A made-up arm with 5 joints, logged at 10 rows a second.
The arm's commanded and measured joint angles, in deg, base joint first. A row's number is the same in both.
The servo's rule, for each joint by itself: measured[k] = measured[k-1] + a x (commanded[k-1-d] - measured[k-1]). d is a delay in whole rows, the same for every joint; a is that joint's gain. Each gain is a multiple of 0.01, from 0.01 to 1. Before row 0 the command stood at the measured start. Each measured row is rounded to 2 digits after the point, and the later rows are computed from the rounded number. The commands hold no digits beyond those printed.
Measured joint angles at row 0:
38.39, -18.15, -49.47, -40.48, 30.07
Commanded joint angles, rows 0 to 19:
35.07, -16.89, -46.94, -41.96, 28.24
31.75, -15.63, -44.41, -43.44, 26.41
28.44, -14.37, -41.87, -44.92, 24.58
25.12, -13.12, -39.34, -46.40, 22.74
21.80, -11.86, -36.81, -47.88, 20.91
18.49, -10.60, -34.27, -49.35, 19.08
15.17, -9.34, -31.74, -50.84, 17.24
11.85, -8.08, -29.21, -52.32, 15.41
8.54, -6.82, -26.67, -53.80, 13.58
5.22, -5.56, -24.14, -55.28, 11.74
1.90, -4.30, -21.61, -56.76, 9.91
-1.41, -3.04, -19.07, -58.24, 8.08
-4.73, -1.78, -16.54, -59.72, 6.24
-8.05, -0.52, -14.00, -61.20, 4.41
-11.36, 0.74, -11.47, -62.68, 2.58
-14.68, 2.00, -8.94, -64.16, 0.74
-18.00, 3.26, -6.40, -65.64, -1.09
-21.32, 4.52, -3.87, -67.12, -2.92
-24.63, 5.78, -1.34, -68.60, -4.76
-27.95, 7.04, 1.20, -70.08, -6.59
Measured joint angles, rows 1 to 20:
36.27, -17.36, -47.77, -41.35, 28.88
33.38, -16.27, -45.52, -42.58, 27.27
30.22, -15.07, -43.07, -43.96, 25.52
26.96, -13.84, -40.57, -45.40, 23.71
23.66, -12.59, -38.05, -46.86, 21.89
20.35, -11.34, -35.52, -48.33, 20.06
17.03, -10.08, -32.99, -49.81, 18.23
13.71, -8.82, -30.46, -51.29, 16.40
10.40, -7.56, -27.92, -52.77, 14.57
7.08, -6.30, -25.39, -54.25, 12.73
3.76, -5.04, -22.86, -55.73, 10.90
0.45, -3.78, -20.32, -57.21, 9.07
-2.87, -2.52, -17.79, -58.69, 7.23
-6.19, -1.26, -15.25, -60.17, 5.40
-9.50, 0.00, -12.72, -61.65, 3.57
-12.82, 1.26, -10.19, -63.13, 1.73
-16.14, 2.52, -7.65, -64.61, -0.10
-19.46, 3.78, -5.12, -66.09, -1.93
-22.77, 5.04, -2.59, -67.57, -3.77
-26.09, 6.30, -0.05, -69.05, -5.60
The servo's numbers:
d 0
a 0.64 0.63 0.67 0.59 0.65

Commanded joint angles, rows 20 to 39:
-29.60, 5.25, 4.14, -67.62, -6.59
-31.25, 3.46, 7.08, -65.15, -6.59
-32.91, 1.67, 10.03, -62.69, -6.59
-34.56, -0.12, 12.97, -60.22, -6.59
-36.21, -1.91, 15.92, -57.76, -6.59
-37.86, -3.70, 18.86, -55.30, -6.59
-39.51, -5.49, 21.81, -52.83, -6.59
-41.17, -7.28, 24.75, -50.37, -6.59
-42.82, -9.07, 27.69, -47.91, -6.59
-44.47, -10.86, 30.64, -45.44, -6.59
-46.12, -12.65, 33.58, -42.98, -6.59
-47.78, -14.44, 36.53, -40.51, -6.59
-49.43, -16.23, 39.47, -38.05, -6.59
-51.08, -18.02, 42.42, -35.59, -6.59
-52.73, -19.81, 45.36, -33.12, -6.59
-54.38, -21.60, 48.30, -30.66, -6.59
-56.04, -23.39, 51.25, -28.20, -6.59
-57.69, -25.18, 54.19, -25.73, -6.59
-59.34, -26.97, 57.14, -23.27, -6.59
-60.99, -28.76, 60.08, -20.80, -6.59
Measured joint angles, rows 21 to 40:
-28.34, 5.64, 2.76, -68.21, -6.24
-30.20, 4.27, 5.65, -66.40, -6.47
-31.93, 2.63, 8.58, -64.21, -6.55
-33.61, 0.90, 11.52, -61.86, -6.58
-35.27, -0.87, 14.47, -59.44, -6.59
-36.93, -2.65, 17.41, -57.00, -6.59
-38.58, -4.44, 20.36, -54.54, -6.59
-40.24, -6.23, 23.30, -52.08, -6.59
-41.89, -8.02, 26.24, -49.62, -6.59
-43.54, -9.81, 29.19, -47.15, -6.59
-45.19, -11.60, 32.13, -44.69, -6.59
-46.85, -13.39, 35.08, -42.22, -6.59
-48.50, -15.18, 38.02, -39.76, -6.59
-50.15, -16.97, 40.97, -37.30, -6.59
-51.80, -18.76, 43.91, -34.83, -6.59
-53.45, -20.55, 46.85, -32.37, -6.59
-55.11, -22.34, 49.80, -29.91, -6.59
-56.76, -24.13, 52.74, -27.44, -6.59
-58.41, -25.92, 55.69, -24.98, -6.59
-60.06, -27.71, 58.63, -22.51, -6.59

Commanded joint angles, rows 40 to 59:
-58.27, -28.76, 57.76, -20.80, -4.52
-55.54, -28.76, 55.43, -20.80, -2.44
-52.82, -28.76, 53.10, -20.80, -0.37
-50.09, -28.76, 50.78, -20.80, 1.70
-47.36, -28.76, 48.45, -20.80, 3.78
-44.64, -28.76, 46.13, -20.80, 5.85
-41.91, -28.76, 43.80, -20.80, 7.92
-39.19, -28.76, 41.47, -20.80, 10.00
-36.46, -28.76, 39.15, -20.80, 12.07
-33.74, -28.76, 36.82, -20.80, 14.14
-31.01, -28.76, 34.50, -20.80, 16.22
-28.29, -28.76, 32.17, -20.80, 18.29
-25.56, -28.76, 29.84, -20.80, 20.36
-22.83, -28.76, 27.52, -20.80, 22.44
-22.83, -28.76, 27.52, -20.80, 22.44
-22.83, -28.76, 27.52, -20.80, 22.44
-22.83, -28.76, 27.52, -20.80, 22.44
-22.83, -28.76, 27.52, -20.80, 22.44
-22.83, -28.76, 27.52, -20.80, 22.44
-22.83, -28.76, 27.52, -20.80, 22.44
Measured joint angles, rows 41 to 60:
-58.91, -28.37, 58.05, -21.50, -5.24
-56.75, -28.62, 56.29, -21.09, -3.42
-54.23, -28.71, 54.15, -20.92, -1.44
-51.58, -28.74, 51.89, -20.85, 0.60
-48.88, -28.75, 49.59, -20.82, 2.67
-46.17, -28.76, 47.27, -20.81, 4.74
-43.44, -28.76, 44.95, -20.80, 6.81
-40.72, -28.76, 42.62, -20.80, 8.88
-37.99, -28.76, 40.30, -20.80, 10.95
-35.27, -28.76, 37.97, -20.80, 13.02
-32.54, -28.76, 35.65, -20.80, 15.10
-29.82, -28.76, 33.32, -20.80, 17.17
-27.09, -28.76, 30.99, -20.80, 19.24
-24.36, -28.76, 28.67, -20.80, 21.32
-23.38, -28.76, 27.90, -20.80, 22.05
-23.03, -28.76, 27.65, -20.80, 22.30
-22.90, -28.76, 27.56, -20.80, 22.39
-22.86, -28.76, 27.53, -20.80, 22.42
-22.84, -28.76, 27.52, -20.80, 22.43
-22.83, -28.76, 27.52, -20.80, 22.44

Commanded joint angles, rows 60 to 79:
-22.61, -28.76, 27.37, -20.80, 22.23
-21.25, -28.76, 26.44, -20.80, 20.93
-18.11, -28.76, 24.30, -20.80, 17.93
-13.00, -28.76, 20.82, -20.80, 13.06
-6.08, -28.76, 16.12, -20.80, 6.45
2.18, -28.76, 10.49, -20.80, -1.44
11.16, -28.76, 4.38, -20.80, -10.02
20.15, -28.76, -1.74, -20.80, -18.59
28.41, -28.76, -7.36, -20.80, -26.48
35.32, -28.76, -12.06, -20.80, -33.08
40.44, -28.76, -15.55, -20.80, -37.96
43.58, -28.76, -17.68, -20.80, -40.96
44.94, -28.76, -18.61, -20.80, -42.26
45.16, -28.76, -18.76, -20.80, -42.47
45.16, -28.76, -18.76, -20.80, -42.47
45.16, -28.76, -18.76, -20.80, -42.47
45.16, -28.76, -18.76, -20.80, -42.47
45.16, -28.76, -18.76, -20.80, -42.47
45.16, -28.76, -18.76, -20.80, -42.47
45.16, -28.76, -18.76, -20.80, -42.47
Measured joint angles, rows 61 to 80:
-22.69, -28.76, 27.42, -20.80, 22.30
-21.77, -28.76, 26.76, -20.80, 21.41
-19.43, -28.76, 25.11, -20.80, 19.15
-15.31, -28.76, 22.24, -20.80, 15.19
-9.40, -28.76, 18.14, -20.80, 9.51
-1.99, -28.76, 13.01, -20.80, 2.39
6.43, -28.76, 7.23, -20.80, -5.68
15.21, -28.76, 1.22, -20.80, -14.07
23.66, -28.76, -4.53, -20.80, -22.14
31.12, -28.76, -9.58, -20.80, -29.25
37.08, -28.76, -13.58, -20.80, -34.91
41.24, -28.76, -16.33, -20.80, -38.84
43.61, -28.76, -17.86, -20.80, -41.06
44.60, -28.76, -18.46, -20.80, -41.98
44.96, -28.76, -18.66, -20.80, -42.30
45.09, -28.76, -18.73, -20.80, -42.41
45.13, -28.76, -18.75, -20.80, -42.45
45.15, -28.76, -18.76, -20.80, -42.46
45.16, -28.76, -18.76, -20.80, -42.47
45.16, -28.76, -18.76, -20.80, -42.47

